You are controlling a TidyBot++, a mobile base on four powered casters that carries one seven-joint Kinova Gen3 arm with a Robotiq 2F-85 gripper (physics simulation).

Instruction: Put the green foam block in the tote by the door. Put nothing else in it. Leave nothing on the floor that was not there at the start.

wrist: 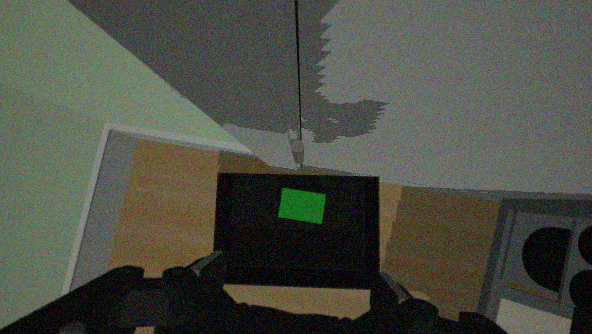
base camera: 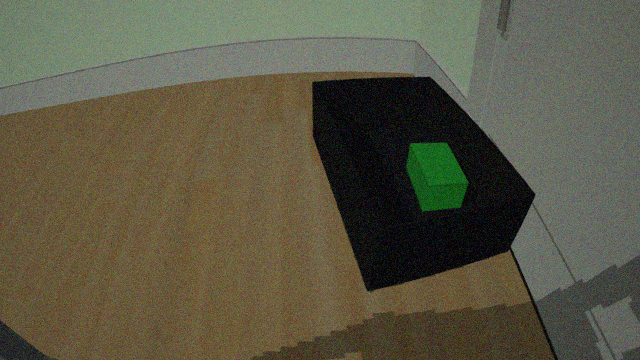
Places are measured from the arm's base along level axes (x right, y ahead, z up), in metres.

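Pixels of known places: gripper, between the fingertips: (wrist: 297,278).
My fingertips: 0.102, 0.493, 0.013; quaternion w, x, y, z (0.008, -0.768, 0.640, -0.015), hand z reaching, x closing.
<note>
Behind a point stands the place of what it marks, as x, y, z.
The green foam block (base camera: 436,175) {0.117, 0.470, -0.349} (wrist: 302,205) {0.127, 0.499, -0.348} is inside the black tote (base camera: 450,242) {0.113, 0.350, -0.340} (wrist: 372,225) {0.131, 0.358, -0.331}. It is clear of the fingers, and in the wrist view it sits toward the tote's door-side wall. The tote is too dark inside to show exactly how the block touches its bottom. The tote stands upright on the wooden floor by the grey door (base camera: 575,125) {0.223, 0.364, -0.192} (wrist: 475,100) {0.213, 0.442, 0.055}. My gripper (wrist: 297,278) {0.102, 0.493, 0.013} is open and empty, with its fingers spread wide above the tote's near side in the wrist view. No other object shows inside the tote.
A pale green wall (base camera: 200,30) {-0.325, 0.862, -0.269} (wrist: 45,150) {0.095, 0.915, -0.212} with a grey baseboard (base camera: 210,67) {-0.305, 0.851, -0.363} (wrist: 102,205) {0.006, 0.891, -0.339} meets the door side beyond the tote. A blue-grey framed structure (wrist: 492,250) with black round shapes is at the right of the wrist view. Shadows cross the floor and door.
</note>
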